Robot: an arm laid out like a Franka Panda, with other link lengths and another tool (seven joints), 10 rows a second.
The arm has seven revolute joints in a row. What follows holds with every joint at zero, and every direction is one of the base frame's.
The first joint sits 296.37 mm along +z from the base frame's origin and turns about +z.
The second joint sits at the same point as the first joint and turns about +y.
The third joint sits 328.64 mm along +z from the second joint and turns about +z.
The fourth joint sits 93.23 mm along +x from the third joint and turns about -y.
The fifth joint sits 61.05 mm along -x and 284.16 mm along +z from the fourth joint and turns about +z.
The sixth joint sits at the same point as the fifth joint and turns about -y.
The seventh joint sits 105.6 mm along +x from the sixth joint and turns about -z.
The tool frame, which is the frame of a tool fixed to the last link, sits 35 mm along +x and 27 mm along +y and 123.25 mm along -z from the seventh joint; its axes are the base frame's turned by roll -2.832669, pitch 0 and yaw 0.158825 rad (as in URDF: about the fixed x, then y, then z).
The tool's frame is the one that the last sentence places.
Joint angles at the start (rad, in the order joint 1, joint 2, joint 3, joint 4, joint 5, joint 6, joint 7):
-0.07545 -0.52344 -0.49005 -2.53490 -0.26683 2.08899 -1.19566
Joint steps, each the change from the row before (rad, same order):
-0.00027 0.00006 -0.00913 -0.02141 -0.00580 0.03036 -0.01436
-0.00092 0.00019 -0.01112 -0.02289 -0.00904 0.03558 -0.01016
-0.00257 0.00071 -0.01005 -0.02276 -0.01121 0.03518 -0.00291
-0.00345 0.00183 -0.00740 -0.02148 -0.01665 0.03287 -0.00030
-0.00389 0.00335 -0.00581 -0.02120 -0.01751 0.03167 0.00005
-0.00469 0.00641 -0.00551 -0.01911 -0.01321 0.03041 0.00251
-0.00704 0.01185 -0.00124 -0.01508 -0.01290 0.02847 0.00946
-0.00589 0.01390 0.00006 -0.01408 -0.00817 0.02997 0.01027
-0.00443 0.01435 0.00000 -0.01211 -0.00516 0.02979 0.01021
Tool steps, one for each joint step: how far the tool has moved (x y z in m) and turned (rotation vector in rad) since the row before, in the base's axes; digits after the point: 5 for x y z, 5 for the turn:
-0.00185 -0.00042 -0.00558 -0.00195 -0.00820 0.01391
-0.00189 -0.00109 -0.00581 -0.00452 -0.01086 0.00944
-0.00183 -0.00109 -0.00584 -0.00602 -0.00965 0.00286
-0.00171 -0.00067 -0.00583 -0.01075 -0.00590 0.00470
-0.00159 -0.00012 -0.00608 -0.01121 -0.00345 0.00632
-0.00102 -0.00031 -0.00602 -0.00771 -0.00263 0.00092
0.00035 -0.00041 -0.00589 -0.00943 0.00080 -0.00539
0.00128 0.00014 -0.00566 -0.00689 -0.00101 -0.00657
0.00181 0.00021 -0.00500 -0.00527 -0.00305 -0.00722

